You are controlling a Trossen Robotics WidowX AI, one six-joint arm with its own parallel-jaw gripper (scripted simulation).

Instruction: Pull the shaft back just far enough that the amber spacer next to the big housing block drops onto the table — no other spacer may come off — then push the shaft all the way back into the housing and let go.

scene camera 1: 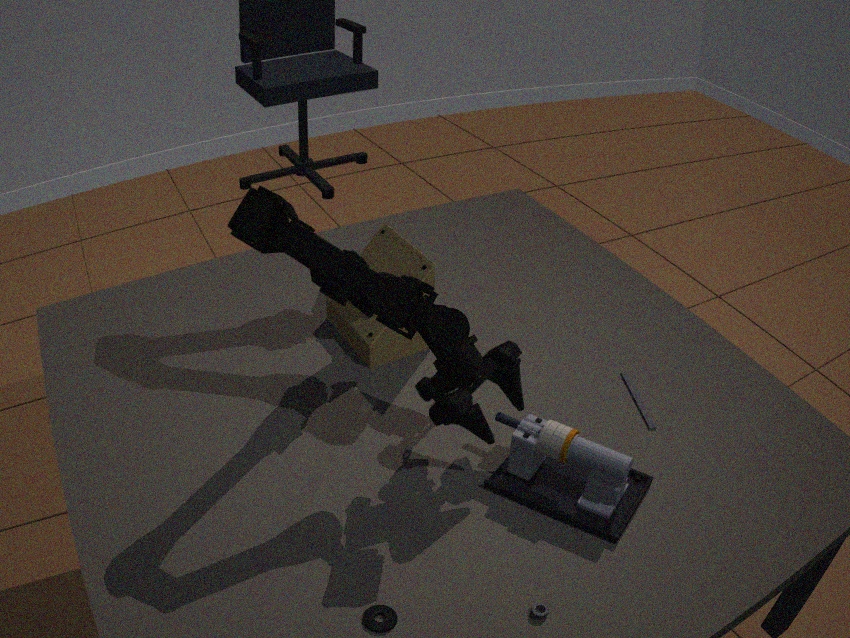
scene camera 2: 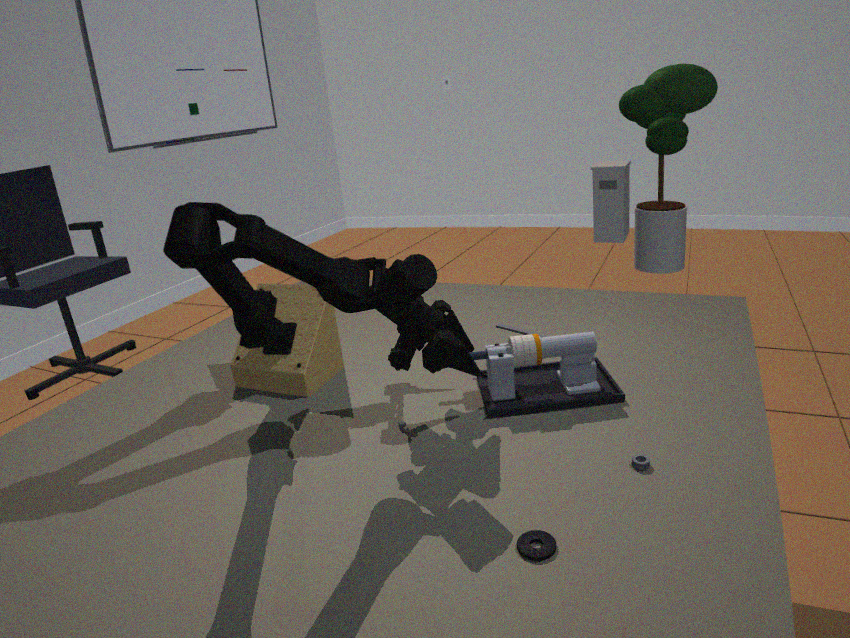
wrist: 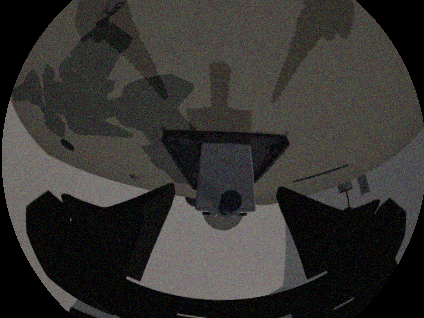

Labels:
my gripper: scene camera 1; scene camera 2; wrist 227, 191
same spot on my gripper: [scene camera 1: 507, 376] = [scene camera 2: 451, 326]

